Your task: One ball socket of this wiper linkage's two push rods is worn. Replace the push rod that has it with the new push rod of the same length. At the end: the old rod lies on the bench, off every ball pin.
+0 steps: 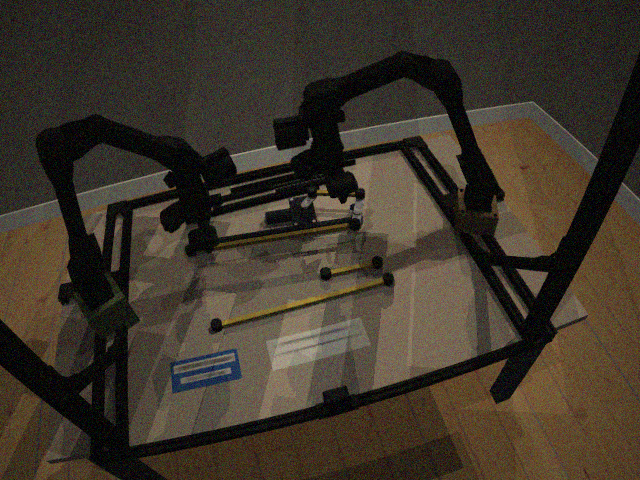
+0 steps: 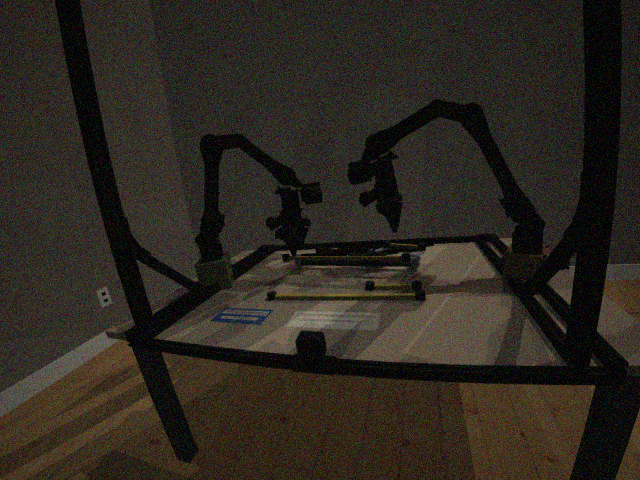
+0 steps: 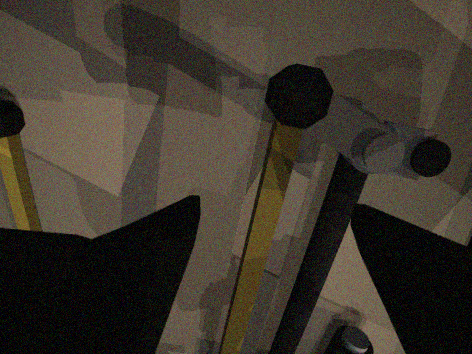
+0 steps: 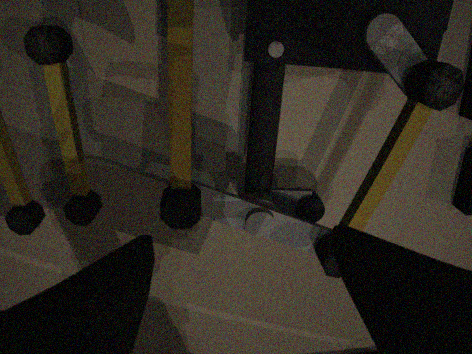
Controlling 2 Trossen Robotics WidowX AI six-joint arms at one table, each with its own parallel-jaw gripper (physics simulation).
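Note:
The long fitted yellow push rod (image 1: 289, 235) (image 2: 351, 260) (image 3: 255, 240) (image 4: 181, 100) has black sockets at the linkage's cranks; seating on the pins is hidden. The short fitted rod (image 1: 330, 193) (image 2: 403, 245) (image 4: 387, 165) lies behind it. A loose long rod (image 1: 305, 302) (image 2: 346, 296) and a loose short rod (image 1: 351, 268) (image 2: 393, 285) (image 4: 65, 115) lie on the bench in front. My left gripper (image 2: 294, 251) (image 3: 276, 209) is open, low over the long fitted rod's left end. My right gripper (image 2: 395, 229) (image 4: 244, 242) is open and empty, raised above the linkage's right end. Socket wear cannot be made out.
A dark motor (image 1: 279, 217) and a dark bar (image 3: 320, 260) belong to the linkage. A blue marked rectangle (image 1: 174, 384) (image 2: 217, 319) and a pale marked panel (image 1: 276, 361) (image 2: 294, 322) lie toward the front. A black block (image 1: 336, 396) (image 2: 310, 345) sits on the front frame rail.

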